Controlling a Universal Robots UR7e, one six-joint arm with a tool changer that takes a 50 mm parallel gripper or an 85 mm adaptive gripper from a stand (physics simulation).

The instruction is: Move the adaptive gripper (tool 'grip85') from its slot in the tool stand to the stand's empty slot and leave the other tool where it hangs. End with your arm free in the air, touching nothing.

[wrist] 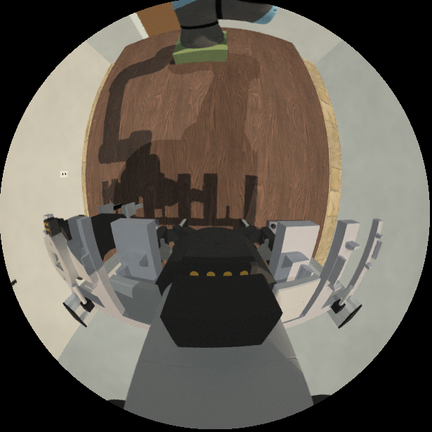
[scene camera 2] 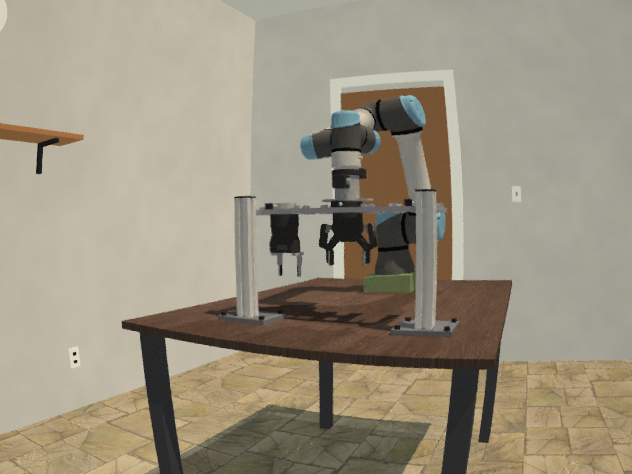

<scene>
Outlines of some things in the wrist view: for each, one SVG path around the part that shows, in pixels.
A parallel gripper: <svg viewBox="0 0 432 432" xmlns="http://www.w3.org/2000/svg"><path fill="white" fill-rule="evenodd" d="M44 219L46 249L58 274L67 283L72 283L76 278L79 280L85 279L91 283L81 262L81 256L86 253L84 248L81 246L72 247L66 243L72 239L67 220L61 217L48 217ZM142 203L135 204L135 202L131 202L122 205L122 203L116 205L107 203L98 205L99 214L90 217L102 260L109 250L116 248L110 222L120 217L130 218L131 215L135 214L135 210L143 207Z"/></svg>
An adaptive gripper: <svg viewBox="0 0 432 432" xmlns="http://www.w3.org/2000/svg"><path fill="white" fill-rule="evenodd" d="M109 277L109 282L130 318L145 323L151 323L156 313L162 311L170 285L177 274L195 276L263 274L283 312L280 317L282 322L297 318L302 313L320 281L320 277L317 274L313 274L292 281L276 283L264 263L264 260L266 260L266 263L269 265L275 234L269 227L256 229L255 226L244 219L239 220L239 227L234 230L225 227L205 227L196 230L189 227L188 219L183 219L182 222L173 225L172 229L167 229L166 226L158 227L156 229L161 262L163 259L168 260L163 266L156 282L146 283L115 274Z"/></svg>
</scene>
